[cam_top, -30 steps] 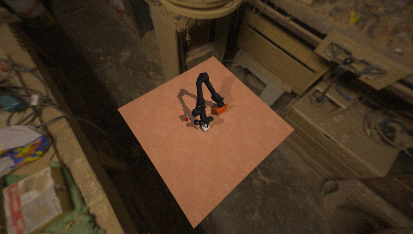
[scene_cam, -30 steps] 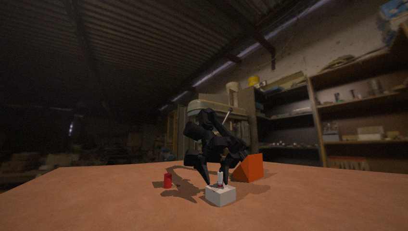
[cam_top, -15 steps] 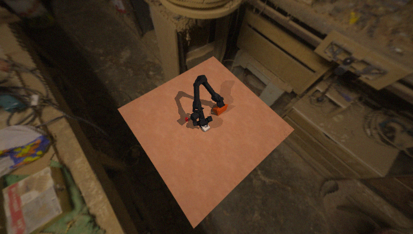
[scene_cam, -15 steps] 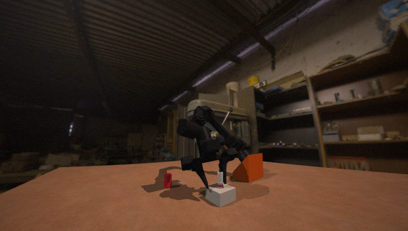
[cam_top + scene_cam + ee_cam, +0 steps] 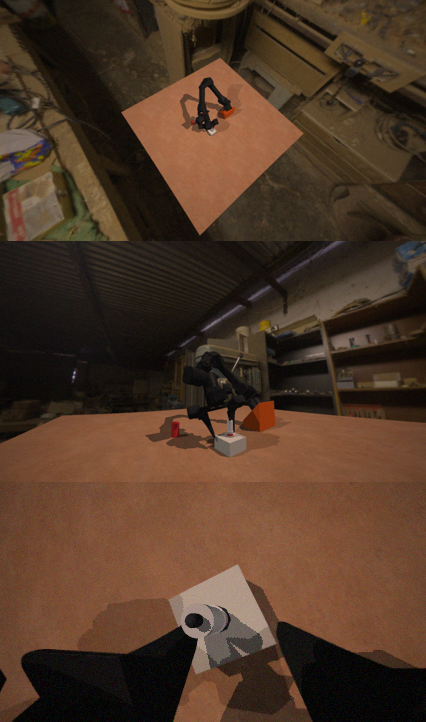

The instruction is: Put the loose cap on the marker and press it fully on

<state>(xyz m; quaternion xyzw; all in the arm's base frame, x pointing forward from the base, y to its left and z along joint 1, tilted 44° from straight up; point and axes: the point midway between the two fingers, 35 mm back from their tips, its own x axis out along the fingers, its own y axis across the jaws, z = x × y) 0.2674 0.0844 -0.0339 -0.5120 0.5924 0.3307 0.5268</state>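
Right now my gripper tip is 2 cm above the holder block, 1 cm to the right of it and 1 cm past it. The rest, counted from my gripper tip: marker cap (16 cm to the right, 11 cm ahead, 1 cm below).
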